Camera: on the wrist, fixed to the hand. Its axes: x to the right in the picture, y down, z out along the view.
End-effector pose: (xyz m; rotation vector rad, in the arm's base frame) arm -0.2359 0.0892 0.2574 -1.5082 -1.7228 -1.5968
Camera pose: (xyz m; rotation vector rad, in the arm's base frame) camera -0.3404 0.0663 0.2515 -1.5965 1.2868 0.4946
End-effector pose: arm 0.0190 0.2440 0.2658 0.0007 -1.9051 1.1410
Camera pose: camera 0.0799 0.2455 0.3539 1.7634 0.1207 -1.0073
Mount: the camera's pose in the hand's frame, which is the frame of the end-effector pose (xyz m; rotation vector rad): 0.0239 -0.0864 -0.0586 0.0848 0.2730 -3.1262
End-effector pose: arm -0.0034 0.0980 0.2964 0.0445 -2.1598 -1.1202
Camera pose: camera -0.0102 -0.0054 0.2694 -2.2607 -0.0893 0.8305
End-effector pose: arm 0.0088 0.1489 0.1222 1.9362 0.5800 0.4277
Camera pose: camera -0.0206 0.2368 0.0686 -0.6976 2.4662 -1.2935
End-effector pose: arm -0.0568 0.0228 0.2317 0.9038 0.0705 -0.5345
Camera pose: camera -0.0672 0.0147 0.1254 -0.0338 -1.3434 2.2256
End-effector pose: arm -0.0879 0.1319 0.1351 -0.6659 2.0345 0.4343
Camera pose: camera -0.0845 0.0250 0.1410 -2.4268 -0.6567 -1.4807
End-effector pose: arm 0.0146 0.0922 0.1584 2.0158 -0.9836 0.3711
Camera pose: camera 0.1008 0.1558 0.1589 1.1149 2.4028 -0.9657
